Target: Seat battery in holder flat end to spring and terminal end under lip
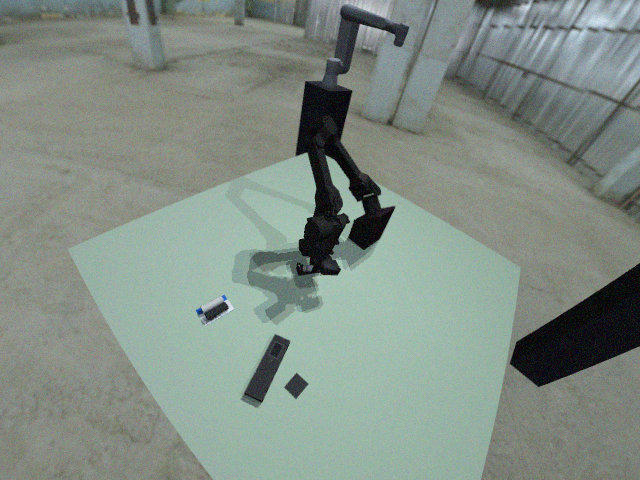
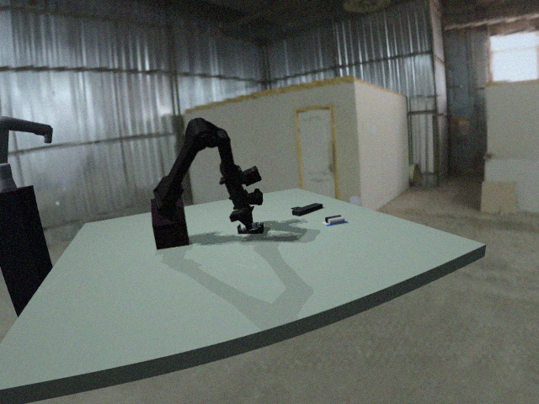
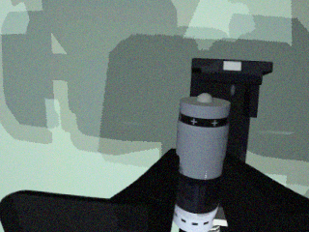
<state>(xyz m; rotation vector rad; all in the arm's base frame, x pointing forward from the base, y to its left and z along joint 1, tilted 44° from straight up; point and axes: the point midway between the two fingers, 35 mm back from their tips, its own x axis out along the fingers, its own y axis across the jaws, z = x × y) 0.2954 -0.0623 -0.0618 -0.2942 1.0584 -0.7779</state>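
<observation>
Right now my gripper tip is 1 cm below the battery. From my gripper tip the other things lie so: small black square 27 cm ahead, 23 cm to the left, 1 cm below; then long black bar 30 cm ahead, 16 cm to the left.
</observation>
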